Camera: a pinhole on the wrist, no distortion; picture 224 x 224 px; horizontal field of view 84.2 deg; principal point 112.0 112.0 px. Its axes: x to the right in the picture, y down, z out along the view. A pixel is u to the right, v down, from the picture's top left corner.
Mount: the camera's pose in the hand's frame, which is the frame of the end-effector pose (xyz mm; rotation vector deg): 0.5 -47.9 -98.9 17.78 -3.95 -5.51
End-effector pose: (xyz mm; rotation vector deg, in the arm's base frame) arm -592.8 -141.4 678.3 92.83 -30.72 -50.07
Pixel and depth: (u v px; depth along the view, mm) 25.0 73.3 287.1
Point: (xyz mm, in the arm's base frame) -863.0 -7.4 537.0
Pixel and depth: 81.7 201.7 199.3
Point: -724.3 -193.0 716.1
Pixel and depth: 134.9 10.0 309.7
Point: -723.3 -132.6 292.9
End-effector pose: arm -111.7 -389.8 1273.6 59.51 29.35 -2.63
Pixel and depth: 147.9 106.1 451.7
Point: 36.0 -759.2 1190.4
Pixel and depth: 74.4 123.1 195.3
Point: -164.9 -521.8 1272.3
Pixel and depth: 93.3 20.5 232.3
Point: -221.5 -602.5 1105.1
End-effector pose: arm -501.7 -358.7 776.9 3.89 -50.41 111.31
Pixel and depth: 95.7 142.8 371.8
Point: -496.0 -562.4 992.6
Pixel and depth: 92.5 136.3 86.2
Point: -443.4 -349.7 791.3
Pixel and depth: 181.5 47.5 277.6
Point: -379.7 -268.4 1075.3
